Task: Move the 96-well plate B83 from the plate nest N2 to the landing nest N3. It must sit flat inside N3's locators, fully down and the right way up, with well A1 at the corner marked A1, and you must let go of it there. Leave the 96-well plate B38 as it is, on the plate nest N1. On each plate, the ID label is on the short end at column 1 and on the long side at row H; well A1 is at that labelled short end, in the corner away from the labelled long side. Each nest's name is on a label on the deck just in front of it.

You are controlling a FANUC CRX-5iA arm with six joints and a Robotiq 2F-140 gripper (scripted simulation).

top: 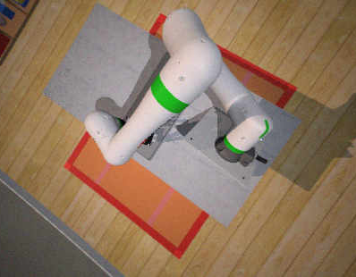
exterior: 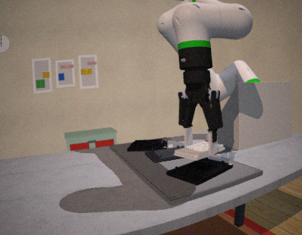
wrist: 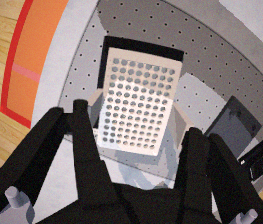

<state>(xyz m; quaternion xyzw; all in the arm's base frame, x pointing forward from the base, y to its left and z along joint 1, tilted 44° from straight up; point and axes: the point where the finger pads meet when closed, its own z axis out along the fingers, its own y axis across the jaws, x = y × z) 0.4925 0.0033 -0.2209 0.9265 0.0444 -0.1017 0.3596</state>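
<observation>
The white 96-well plate is 20 mm below my hand. The rest, counted from my hand: black nest 80 mm below; then dark grey nest 30 mm behind, 210 mm to the right, 80 mm below; then black well plate 30 mm behind, 380 mm to the right, 70 mm below.
</observation>
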